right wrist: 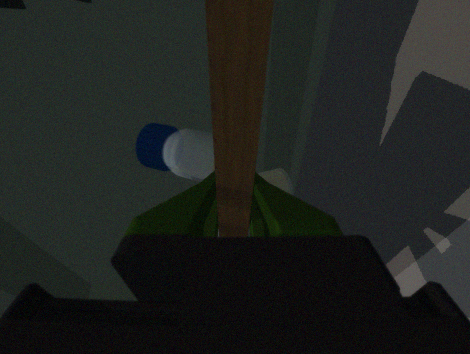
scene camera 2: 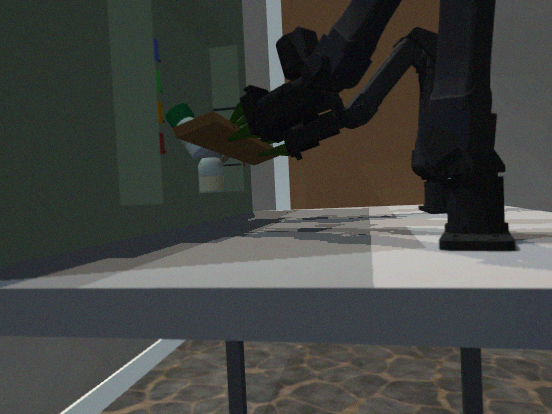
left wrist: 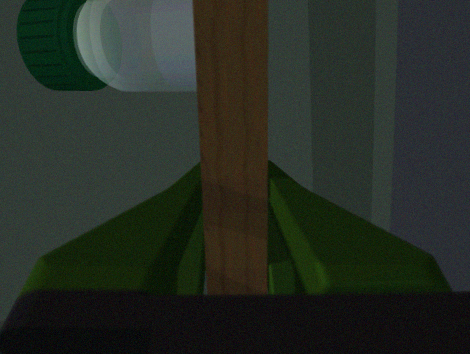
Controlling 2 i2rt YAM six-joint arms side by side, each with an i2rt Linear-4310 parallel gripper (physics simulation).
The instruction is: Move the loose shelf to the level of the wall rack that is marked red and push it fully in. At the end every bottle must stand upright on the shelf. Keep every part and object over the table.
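The wooden shelf is held up in the air, tilted. My left gripper and my right gripper are shut on its edge. A green-capped bottle leans at the shelf's far side, its body partly hidden by the shelf. A pale bottle part shows below the shelf. In the right wrist view a blue-capped bottle projects left of the shelf, with a beige piece at its right. The red mark is the lowest of the coloured marks.
A blue mark, a green mark and an orange mark stand above the red one, beside a pale upright panel on the green wall. Short dark bars show behind the shelf. The table top lies below the arms.
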